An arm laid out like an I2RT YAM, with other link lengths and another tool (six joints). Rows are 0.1 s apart.
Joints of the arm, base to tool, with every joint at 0 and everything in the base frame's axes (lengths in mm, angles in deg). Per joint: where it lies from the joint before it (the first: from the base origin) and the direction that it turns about. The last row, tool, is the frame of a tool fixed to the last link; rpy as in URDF.
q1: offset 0.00 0.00 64.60 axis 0 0 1
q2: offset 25.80 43.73 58.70 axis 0 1 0
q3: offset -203.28 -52.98 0.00 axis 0 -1 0
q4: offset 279.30 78.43 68.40 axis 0 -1 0
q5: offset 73.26 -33.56 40.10 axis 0 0 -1
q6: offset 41.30 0.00 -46.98 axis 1 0 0
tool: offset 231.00 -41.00 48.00 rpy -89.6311 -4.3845 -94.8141
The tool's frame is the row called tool.
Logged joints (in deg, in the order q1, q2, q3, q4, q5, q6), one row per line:
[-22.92, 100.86, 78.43, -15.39, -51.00, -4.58]
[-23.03, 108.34, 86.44, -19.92, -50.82, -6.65]
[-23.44, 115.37, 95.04, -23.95, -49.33, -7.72]
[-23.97, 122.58, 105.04, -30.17, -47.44, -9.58]
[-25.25, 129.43, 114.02, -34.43, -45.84, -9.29]
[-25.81, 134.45, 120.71, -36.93, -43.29, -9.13]
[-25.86, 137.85, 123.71, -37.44, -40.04, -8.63]
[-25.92, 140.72, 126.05, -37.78, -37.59, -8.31]
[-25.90, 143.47, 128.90, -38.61, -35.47, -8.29]
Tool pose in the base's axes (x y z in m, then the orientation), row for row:
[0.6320, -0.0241, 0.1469, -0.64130, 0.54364, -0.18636, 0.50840]
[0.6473, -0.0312, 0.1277, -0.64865, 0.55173, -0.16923, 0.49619]
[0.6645, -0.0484, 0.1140, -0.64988, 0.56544, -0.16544, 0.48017]
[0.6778, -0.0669, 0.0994, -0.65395, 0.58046, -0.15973, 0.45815]
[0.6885, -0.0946, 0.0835, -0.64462, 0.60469, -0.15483, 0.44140]
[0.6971, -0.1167, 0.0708, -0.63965, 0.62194, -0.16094, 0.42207]
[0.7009, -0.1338, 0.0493, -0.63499, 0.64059, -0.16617, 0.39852]
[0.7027, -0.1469, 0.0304, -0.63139, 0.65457, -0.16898, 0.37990]
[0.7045, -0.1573, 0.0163, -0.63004, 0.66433, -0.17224, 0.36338]
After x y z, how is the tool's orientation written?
As a quaternion, x y z w.
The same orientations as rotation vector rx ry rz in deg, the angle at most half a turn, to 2 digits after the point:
[-88.54, 75.05, -25.73]
[-90.03, 76.58, -23.49]
[-90.84, 79.03, -23.12]
[-92.30, 81.93, -22.55]
[-91.68, 86.00, -22.02]
[-91.77, 89.23, -23.09]
[-92.10, 92.91, -24.10]
[-92.38, 95.77, -24.72]
[-92.91, 97.97, -25.40]

